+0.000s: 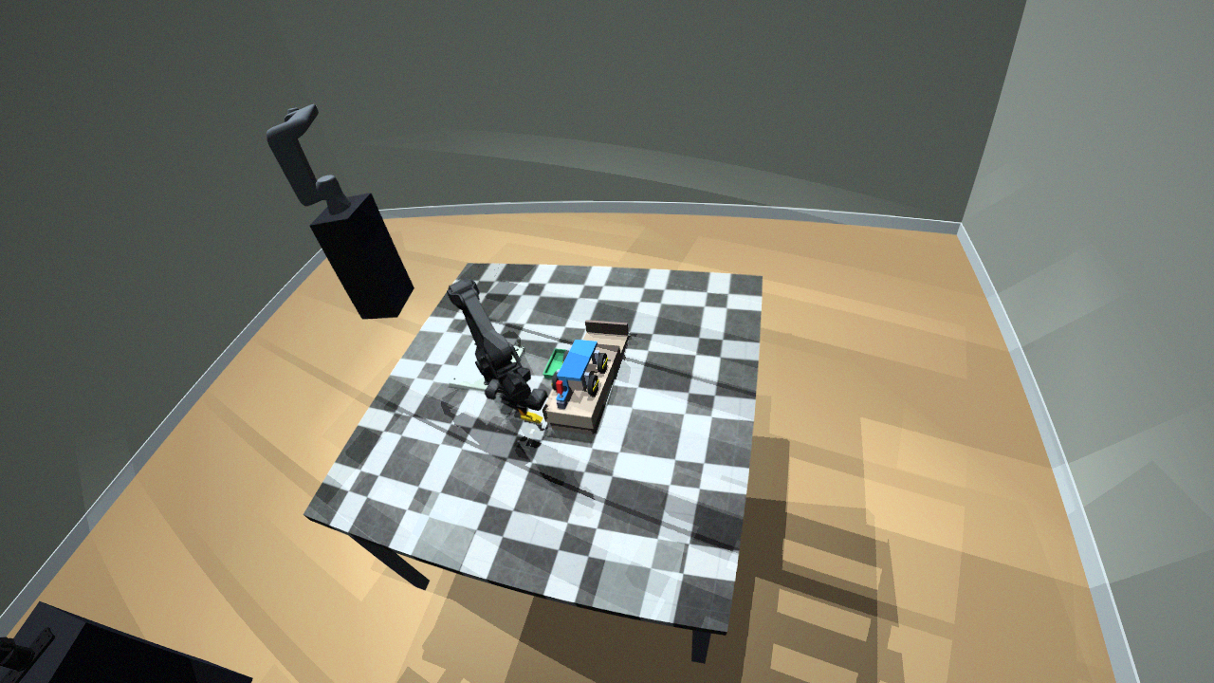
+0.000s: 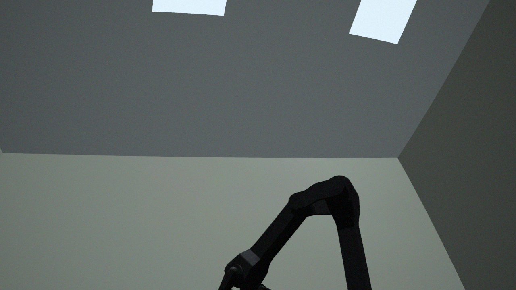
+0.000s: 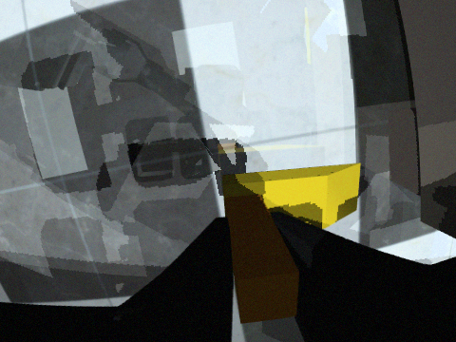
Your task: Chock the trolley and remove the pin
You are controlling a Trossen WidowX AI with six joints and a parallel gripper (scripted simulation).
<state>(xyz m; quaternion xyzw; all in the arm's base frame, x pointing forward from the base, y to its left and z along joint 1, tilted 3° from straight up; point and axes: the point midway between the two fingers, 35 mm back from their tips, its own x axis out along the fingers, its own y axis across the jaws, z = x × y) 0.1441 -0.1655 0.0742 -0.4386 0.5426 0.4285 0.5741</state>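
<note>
Now: the red-headed stop pin 14 cm ahead of my gripper tip and 8 cm above it. From my gripper tip the other things lie so: yellow chock 2 cm ahead, 1 cm to the right, 1 cm below; then blue-topped trolley 17 cm ahead, 11 cm to the left, 7 cm above.
</note>
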